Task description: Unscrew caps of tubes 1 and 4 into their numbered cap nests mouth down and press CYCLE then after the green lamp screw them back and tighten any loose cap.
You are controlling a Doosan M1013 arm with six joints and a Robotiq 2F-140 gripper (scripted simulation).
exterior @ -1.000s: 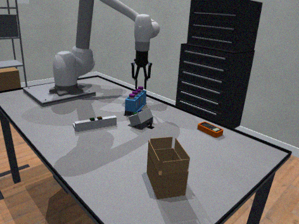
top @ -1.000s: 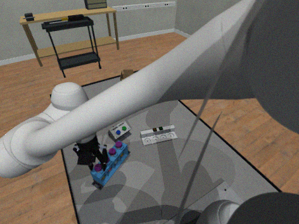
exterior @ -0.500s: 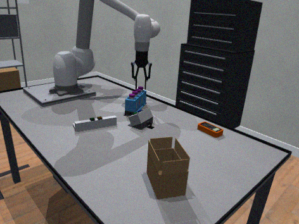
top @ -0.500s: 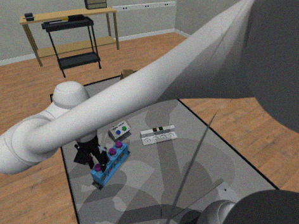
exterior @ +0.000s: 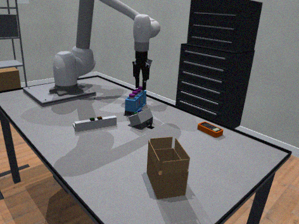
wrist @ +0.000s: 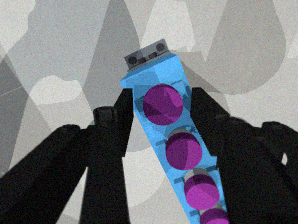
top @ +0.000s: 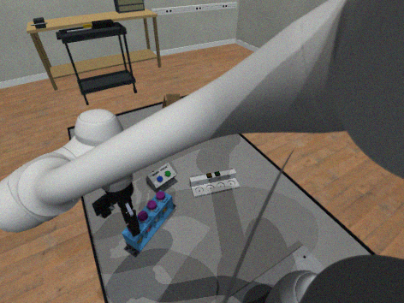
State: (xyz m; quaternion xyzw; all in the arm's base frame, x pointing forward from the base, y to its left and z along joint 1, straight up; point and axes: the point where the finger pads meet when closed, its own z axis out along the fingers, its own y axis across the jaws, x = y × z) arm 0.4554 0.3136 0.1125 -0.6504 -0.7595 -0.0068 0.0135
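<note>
My hand is 30 mm above the purple cap. Also, from my hand: grey key housing (230 mm ahead, 190 mm to the right, 90 mm below); green ready key (220 mm ahead, 210 mm to the right, 80 mm below); blue cycle key (210 mm ahead, 170 mm to the right, 80 mm below).
</note>
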